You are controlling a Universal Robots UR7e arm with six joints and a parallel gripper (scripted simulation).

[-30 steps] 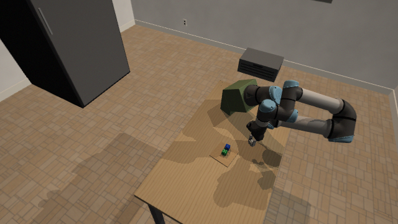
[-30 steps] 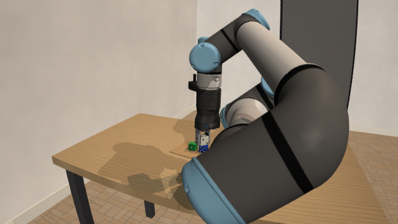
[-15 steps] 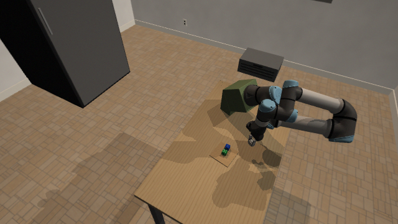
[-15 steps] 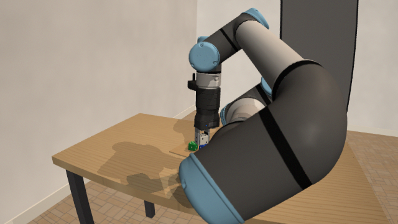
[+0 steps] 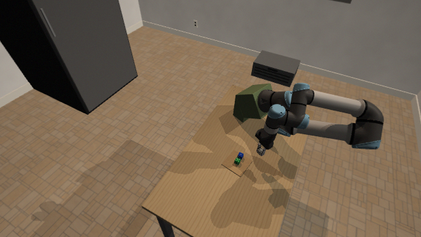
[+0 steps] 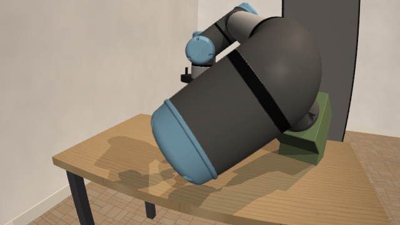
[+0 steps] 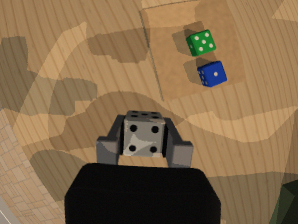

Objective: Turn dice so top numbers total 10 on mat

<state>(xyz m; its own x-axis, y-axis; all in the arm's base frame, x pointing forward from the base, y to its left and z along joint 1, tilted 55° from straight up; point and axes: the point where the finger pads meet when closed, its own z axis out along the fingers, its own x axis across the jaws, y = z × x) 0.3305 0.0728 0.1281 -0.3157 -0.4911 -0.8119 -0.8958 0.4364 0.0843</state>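
The green die lies 120 mm below my hand, 100 mm to the right of it and 70 mm ahead of it. From my hand the other things lie so: tan mat (140 mm below, 100 mm to the right, 70 mm ahead); blue die (120 mm below, 110 mm to the right, 20 mm ahead); white die (right at my hand).
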